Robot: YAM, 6 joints.
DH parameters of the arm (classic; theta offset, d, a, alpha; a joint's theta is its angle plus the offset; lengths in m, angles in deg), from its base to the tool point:
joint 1: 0 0.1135 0.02 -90
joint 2: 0 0 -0.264 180
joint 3: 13.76 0 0.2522 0
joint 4: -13.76 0 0.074 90
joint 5: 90 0 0 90
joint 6: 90 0.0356 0 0
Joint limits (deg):
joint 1: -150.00..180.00
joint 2: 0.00..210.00
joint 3: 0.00..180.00
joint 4: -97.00..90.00
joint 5: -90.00..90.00
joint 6: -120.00..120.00
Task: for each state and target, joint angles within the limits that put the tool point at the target. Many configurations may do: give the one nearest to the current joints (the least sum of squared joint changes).
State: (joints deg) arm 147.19 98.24 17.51 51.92 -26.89 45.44
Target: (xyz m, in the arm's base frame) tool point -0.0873 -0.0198 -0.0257
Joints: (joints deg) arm 180.00 134.11 3.60 38.87 -33.79 45.44
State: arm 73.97 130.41 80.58 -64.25 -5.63 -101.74
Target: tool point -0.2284 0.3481 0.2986
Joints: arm 122.42 111.04 105.19 -55.85 -9.98 -101.74
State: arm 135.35 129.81 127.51 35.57 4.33 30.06
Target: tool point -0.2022 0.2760 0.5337
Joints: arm 126.90 90.60 96.03 36.64 6.53 30.06
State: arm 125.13 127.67 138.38 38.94 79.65 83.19
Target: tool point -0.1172 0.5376 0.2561
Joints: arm 105.99 140.91 117.57 36.79 84.14 83.19
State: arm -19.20 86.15 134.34 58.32 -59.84 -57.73
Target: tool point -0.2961 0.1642 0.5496
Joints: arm -23.61 53.04 154.75 79.91 -63.41 -57.73
